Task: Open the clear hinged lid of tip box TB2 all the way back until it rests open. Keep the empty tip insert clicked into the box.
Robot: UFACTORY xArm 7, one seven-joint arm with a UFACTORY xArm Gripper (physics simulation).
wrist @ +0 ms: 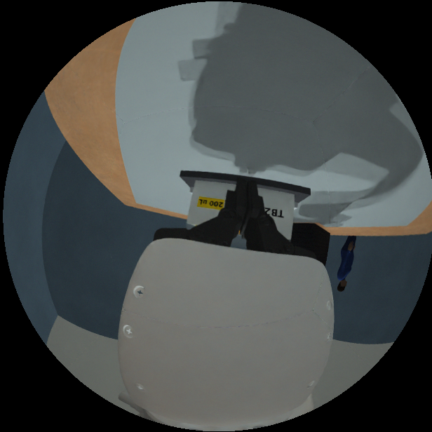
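Observation:
Tip box TB2 (pixel 201 217) shows its white front wall with a yellow 200 uL label and the text TB2, upside down in the view, on a dark base plate (pixel 295 194). My gripper (pixel 242 192) is shut and empty. Its dark fingers stand in front of the middle of the box's front wall, with the tips near the base plate; whether they touch it I cannot tell. The clear lid and the tip insert are hidden behind the fingers and the gripper body, so the lid's angle cannot be told.
The box stands on a pale grey mat (pixel 150 140) on a wooden table (pixel 85 100). The arm's large shadow falls over the mat. A dark block shows behind the gripper at the right. A person in blue (pixel 346 259) is far off at the right, before a blue wall.

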